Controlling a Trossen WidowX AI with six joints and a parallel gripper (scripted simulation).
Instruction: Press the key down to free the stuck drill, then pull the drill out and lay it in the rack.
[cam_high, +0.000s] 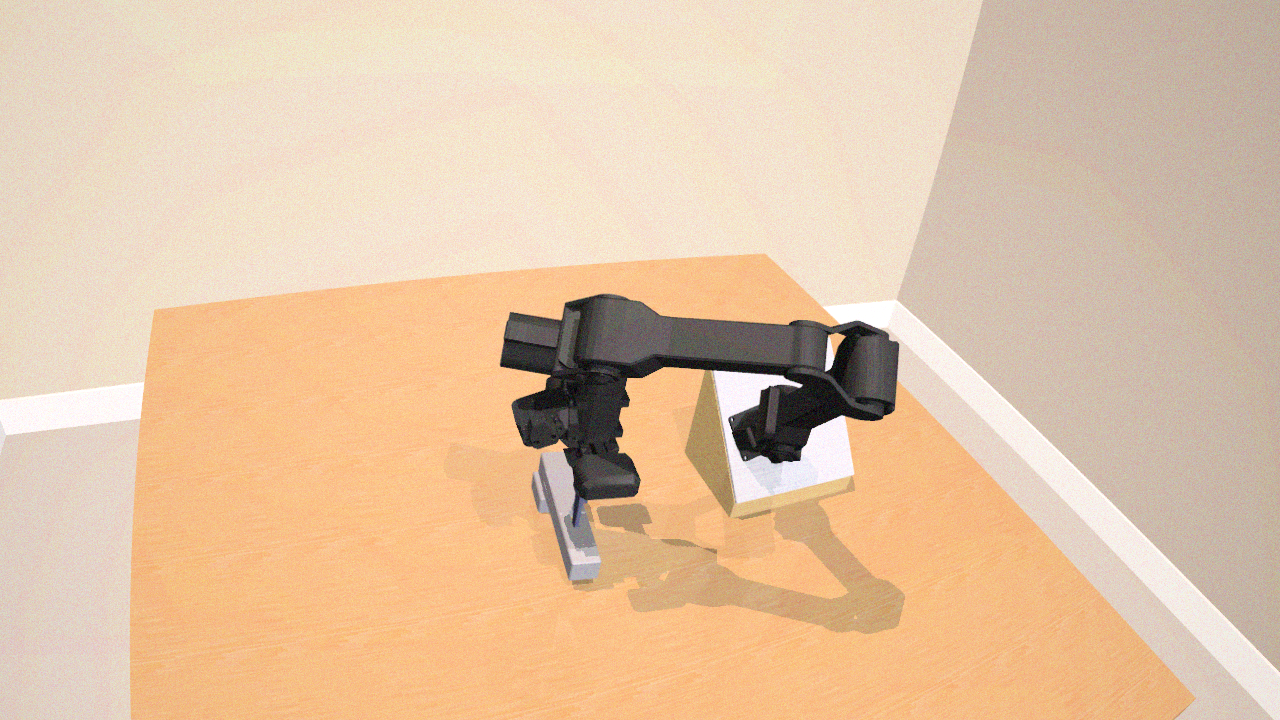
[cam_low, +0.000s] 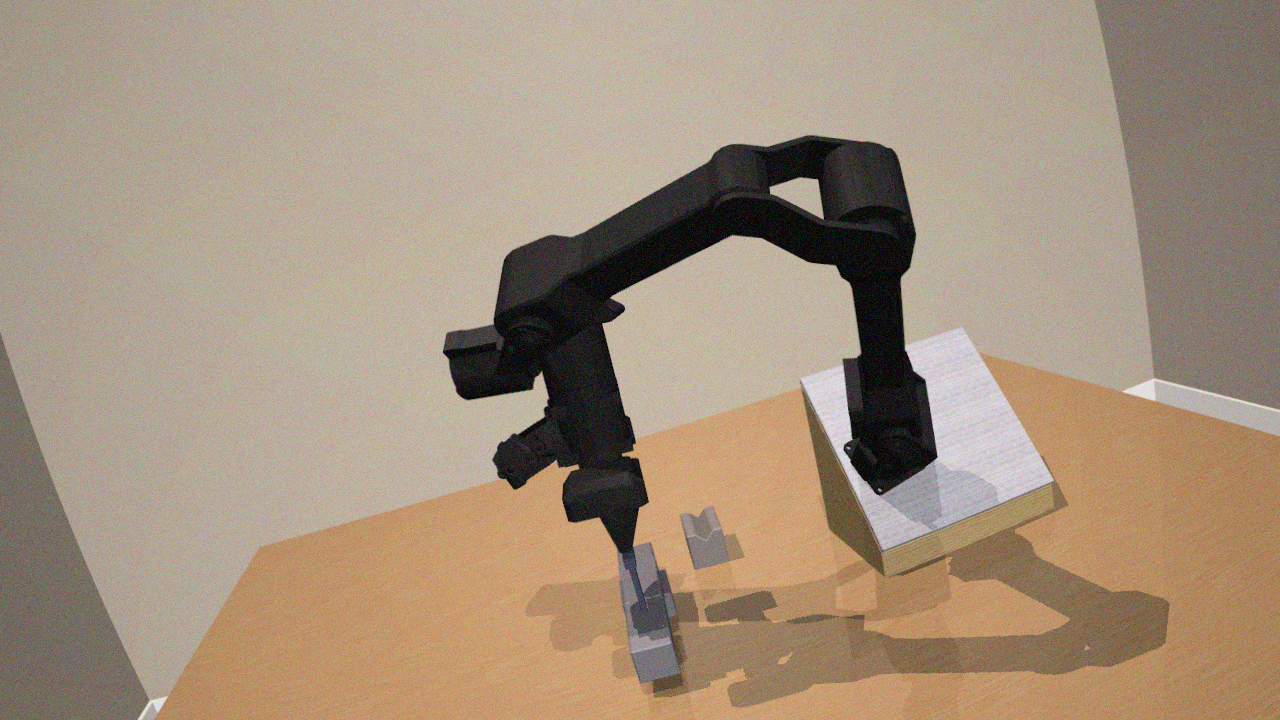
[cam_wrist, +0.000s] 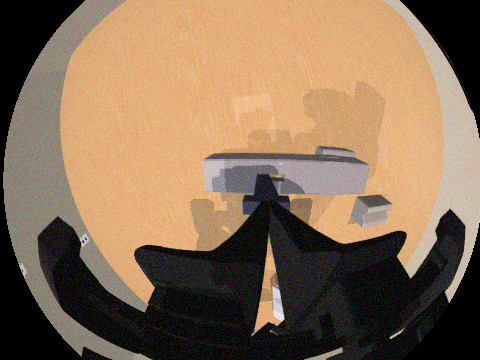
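My gripper tip is now 30 mm above the blue key. Round my gripper tip: drill (70 mm below, 60 mm to the right, 20 mm behind); then grey holder block (80 mm below, 40 mm to the right, 10 mm behind); then grey rack (180 mm to the right, 130 mm behind, 100 mm below).
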